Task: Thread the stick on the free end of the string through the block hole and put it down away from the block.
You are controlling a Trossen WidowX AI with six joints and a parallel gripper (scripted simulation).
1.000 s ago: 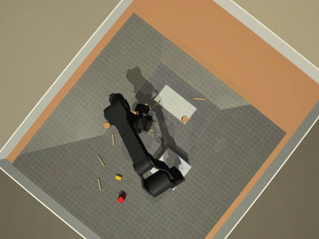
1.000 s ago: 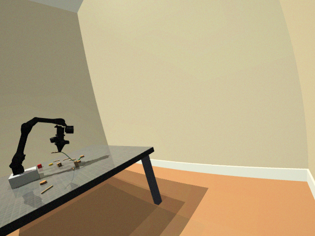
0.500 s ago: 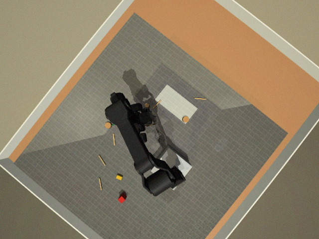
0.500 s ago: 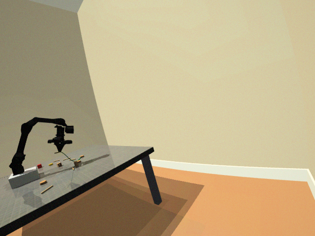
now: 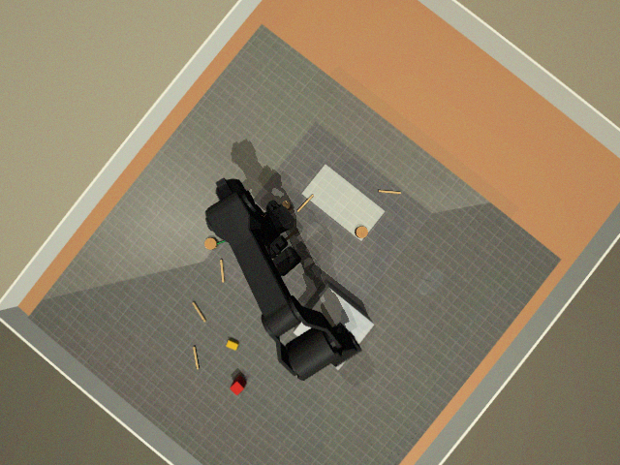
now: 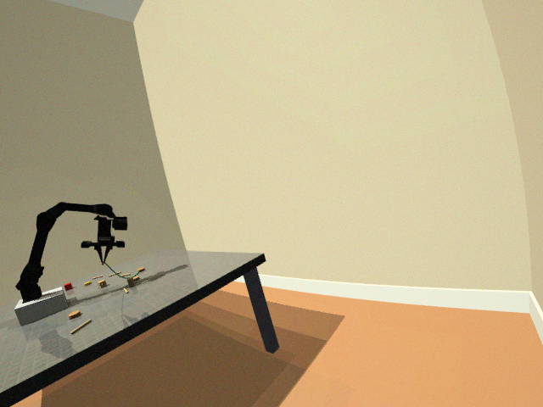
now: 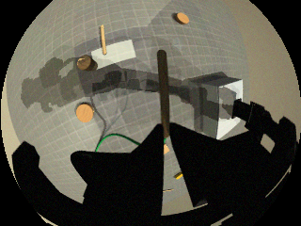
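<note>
My gripper tip is now 2 cm to the left of the thin wooden stick. Also, from my gripper tip: yellow cube: 11 cm behind, 36 cm to the left, 13 cm below; then round button: 18 cm ahead, 17 cm to the left, 13 cm below; then wooden block: 4 cm behind, 14 cm to the left, 12 cm below.
</note>
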